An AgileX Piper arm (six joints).
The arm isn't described. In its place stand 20 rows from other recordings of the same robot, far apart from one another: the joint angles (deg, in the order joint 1, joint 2, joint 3, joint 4, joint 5, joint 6), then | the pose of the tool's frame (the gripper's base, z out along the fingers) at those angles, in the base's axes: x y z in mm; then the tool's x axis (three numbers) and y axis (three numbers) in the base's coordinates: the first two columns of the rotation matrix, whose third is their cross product.
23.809 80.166 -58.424 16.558 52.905 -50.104 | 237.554, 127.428, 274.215, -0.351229, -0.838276, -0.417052, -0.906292, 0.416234, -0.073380
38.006 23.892 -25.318 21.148 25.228 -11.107 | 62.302, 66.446, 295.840, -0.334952, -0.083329, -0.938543, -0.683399, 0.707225, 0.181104
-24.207 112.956 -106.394 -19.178 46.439 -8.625 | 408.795, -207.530, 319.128, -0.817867, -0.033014, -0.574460, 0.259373, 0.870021, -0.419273
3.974 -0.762 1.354 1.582 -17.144 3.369 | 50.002, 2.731, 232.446, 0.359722, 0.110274, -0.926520, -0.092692, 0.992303, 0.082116
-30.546 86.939 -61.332 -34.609 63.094 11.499 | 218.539, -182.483, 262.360, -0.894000, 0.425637, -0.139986, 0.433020, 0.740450, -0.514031
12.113 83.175 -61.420 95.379 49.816 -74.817 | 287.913, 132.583, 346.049, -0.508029, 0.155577, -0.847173, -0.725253, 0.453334, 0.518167
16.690 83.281 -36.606 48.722 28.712 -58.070 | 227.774, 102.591, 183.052, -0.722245, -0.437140, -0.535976, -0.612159, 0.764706, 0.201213
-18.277 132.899 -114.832 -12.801 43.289 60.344 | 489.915, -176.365, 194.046, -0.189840, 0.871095, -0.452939, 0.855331, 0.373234, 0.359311
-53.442 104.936 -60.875 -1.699 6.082 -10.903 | 227.797, -307.679, 180.447, -0.587487, 0.426246, -0.687876, 0.693163, 0.703709, -0.155945
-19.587 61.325 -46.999 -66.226 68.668 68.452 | 140.277, -132.251, 331.254, -0.371576, 0.400424, -0.837611, 0.928389, 0.155463, -0.337527
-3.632 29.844 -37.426 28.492 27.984 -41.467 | 101.902, 13.942, 353.967, -0.164297, -0.256428, -0.952497, -0.209249, 0.952703, -0.220390
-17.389 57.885 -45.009 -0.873 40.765 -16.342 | 184.959, -58.872, 301.819, -0.774198, -0.063959, -0.629704, 0.082319, 0.976256, -0.200367
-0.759 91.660 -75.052 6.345 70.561 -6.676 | 309.422, 5.385, 285.592, -0.987104, -0.065942, -0.145868, -0.079890, 0.992557, 0.091919
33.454 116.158 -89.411 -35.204 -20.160 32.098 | 398.055, 284.677, 279.100, -0.055984, -0.066072, -0.996243, -0.707003, 0.707174, -0.007170
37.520 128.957 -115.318 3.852 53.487 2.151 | 394.654, 309.242, 222.094, -0.747322, -0.476278, -0.463323, -0.572009, 0.815948, 0.083866
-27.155 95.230 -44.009 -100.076 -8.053 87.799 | 285.362, -132.267, 168.257, -0.721384, 0.131465, -0.679942, 0.219856, 0.974501, -0.044840
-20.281 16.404 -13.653 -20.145 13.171 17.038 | 71.623, -34.080, 255.609, -0.184150, 0.019501, -0.982705, 0.410029, 0.910177, -0.058774
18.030 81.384 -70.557 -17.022 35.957 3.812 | 304.990, 82.824, 346.086, -0.577205, -0.369671, -0.728133, -0.286494, 0.926661, -0.243354
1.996 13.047 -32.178 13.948 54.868 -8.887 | 30.137, 19.000, 302.421, -0.495897, -0.030177, -0.867857, -0.211420, 0.973520, 0.086955
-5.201 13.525 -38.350 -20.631 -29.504 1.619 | -9.595, 16.730, 446.135, 0.808104, -0.354808, -0.470190, 0.236600, 0.926526, -0.292522
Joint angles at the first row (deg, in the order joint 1, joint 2, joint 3, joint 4, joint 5, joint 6):
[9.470 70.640 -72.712 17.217 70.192 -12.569]
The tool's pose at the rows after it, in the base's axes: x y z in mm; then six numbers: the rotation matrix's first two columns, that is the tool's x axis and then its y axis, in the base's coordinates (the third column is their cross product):
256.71, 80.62, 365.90, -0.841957, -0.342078, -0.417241, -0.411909, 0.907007, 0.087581
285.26, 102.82, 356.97, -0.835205, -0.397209, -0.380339, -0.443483, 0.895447, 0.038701
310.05, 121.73, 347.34, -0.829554, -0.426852, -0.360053, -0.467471, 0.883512, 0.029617
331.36, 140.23, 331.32, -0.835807, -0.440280, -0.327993, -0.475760, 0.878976, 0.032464
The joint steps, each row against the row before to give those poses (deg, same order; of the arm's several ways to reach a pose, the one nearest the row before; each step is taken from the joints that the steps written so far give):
[5.049 8.358 -5.569 -8.049 0.520 2.542]
[3.776 7.206 -5.614 -3.777 0.133 1.626]
[1.964 6.275 -5.131 -0.826 0.000 0.382]
[1.702 5.936 -4.059 -0.472 0.000 1.166]

